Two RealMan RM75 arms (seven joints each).
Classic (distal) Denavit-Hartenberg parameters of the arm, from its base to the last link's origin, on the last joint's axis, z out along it. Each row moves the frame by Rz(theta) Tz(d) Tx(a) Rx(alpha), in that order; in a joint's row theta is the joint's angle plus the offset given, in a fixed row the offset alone. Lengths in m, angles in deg.
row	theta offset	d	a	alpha
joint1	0	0.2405	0	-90
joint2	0	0	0	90
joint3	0	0.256	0	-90
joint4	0	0	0	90
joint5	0	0.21	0	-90
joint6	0	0	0	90
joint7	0	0.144	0	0
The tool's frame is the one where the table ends.
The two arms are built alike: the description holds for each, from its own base.
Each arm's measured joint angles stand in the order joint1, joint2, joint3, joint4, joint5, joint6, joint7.
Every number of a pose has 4 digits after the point. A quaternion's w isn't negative.
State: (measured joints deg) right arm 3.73 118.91 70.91 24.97 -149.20 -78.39 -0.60; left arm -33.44 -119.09 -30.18 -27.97 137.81 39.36 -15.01
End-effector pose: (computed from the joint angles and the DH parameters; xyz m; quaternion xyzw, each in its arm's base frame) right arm 0.3534 0.2463 0.0362 -0.5857 0.1707 0.3135 0.7277; left arm -0.2217 0.3367 -0.1386 -0.8657 -0.2512 -0.2556 0.3494
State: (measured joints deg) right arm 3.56 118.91 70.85 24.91 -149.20 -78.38 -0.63; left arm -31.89 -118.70 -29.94 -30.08 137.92 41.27 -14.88
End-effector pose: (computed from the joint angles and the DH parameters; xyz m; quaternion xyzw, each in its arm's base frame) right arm 0.3542 0.2451 0.0359 -0.5860 0.1716 0.3118 0.7280; left arm -0.2172 0.3297 -0.1374 -0.8609 -0.2520 -0.2776 0.3439
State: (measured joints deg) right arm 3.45 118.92 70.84 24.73 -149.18 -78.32 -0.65; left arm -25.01 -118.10 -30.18 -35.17 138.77 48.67 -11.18
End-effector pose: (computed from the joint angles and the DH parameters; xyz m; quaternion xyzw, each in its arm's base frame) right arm 0.3555 0.2440 0.0356 -0.5864 0.1731 0.3093 0.7283; left arm -0.2150 0.3026 -0.1286 -0.8388 -0.2415 -0.3361 0.3539
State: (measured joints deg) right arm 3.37 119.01 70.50 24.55 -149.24 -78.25 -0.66; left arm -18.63 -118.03 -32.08 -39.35 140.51 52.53 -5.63
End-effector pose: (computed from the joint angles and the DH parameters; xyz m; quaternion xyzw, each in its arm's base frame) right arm 0.3556 0.2430 0.0334 -0.5893 0.1747 0.3079 0.7262; left arm -0.2168 0.2821 -0.1197 -0.8196 -0.2248 -0.3607 0.3841
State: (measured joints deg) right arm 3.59 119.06 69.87 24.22 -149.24 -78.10 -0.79; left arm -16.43 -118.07 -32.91 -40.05 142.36 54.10 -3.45
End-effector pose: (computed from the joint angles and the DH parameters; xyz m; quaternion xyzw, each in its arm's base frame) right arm 0.3548 0.2435 0.0305 -0.5950 0.1749 0.3064 0.7222; left arm -0.2191 0.2743 -0.1166 -0.8174 -0.2083 -0.3628 0.3961
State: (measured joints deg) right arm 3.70 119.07 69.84 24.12 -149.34 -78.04 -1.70; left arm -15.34 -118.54 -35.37 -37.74 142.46 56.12 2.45
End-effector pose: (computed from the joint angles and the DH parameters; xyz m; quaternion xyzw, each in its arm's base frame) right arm 0.3546 0.2440 0.0299 -0.5978 0.1699 0.3003 0.7236; left arm -0.2323 0.2770 -0.1077 -0.8119 -0.1731 -0.3394 0.4424
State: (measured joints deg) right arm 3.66 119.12 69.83 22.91 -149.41 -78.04 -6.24; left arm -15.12 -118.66 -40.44 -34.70 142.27 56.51 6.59
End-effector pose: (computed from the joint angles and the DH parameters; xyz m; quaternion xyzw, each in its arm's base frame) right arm 0.3591 0.2406 0.0284 -0.6075 0.1499 0.2621 0.7347; left arm -0.2534 0.2896 -0.0909 -0.7967 -0.1574 -0.3045 0.4978
